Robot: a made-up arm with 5 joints.
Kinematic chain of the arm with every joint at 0, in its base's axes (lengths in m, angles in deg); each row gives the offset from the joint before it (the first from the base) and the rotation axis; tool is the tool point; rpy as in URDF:
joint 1: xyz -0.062 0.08 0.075 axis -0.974 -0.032 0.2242
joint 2: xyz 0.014 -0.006 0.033 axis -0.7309 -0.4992 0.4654
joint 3: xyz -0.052 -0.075 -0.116 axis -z
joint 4: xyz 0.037 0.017 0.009 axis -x
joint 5: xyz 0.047 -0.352 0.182 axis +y
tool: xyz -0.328 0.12 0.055 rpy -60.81 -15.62 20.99
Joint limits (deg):
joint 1: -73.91..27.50
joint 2: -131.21..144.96
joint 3: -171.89..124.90
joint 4: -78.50..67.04
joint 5: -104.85..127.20
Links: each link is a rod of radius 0.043 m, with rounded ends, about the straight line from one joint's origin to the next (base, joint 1, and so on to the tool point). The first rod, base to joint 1, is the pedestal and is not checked.
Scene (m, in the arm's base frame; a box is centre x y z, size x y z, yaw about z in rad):
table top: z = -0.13
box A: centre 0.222 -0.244 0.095 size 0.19 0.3 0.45 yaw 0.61
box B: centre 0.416 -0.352 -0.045 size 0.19 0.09 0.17 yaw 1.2
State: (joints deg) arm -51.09 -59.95 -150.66 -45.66 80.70
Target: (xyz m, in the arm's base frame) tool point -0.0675 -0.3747 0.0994
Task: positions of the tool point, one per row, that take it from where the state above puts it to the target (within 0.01 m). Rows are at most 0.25 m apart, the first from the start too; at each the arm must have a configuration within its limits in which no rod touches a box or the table.
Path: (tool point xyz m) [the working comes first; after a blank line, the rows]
Joints at the target: -73.91 -12.95 -171.89 17.67 53.25
Straight joint move there: touches box A.

1: 0.1962 -0.0324 0.4598
2: 0.0221 0.0387 0.5548
3: 0.0125 -0.1248 0.4957
4: -0.0118 -0.2570 0.3896
5: -0.0416 -0.3424 0.2510
6: -0.0675 -0.3747 0.0994

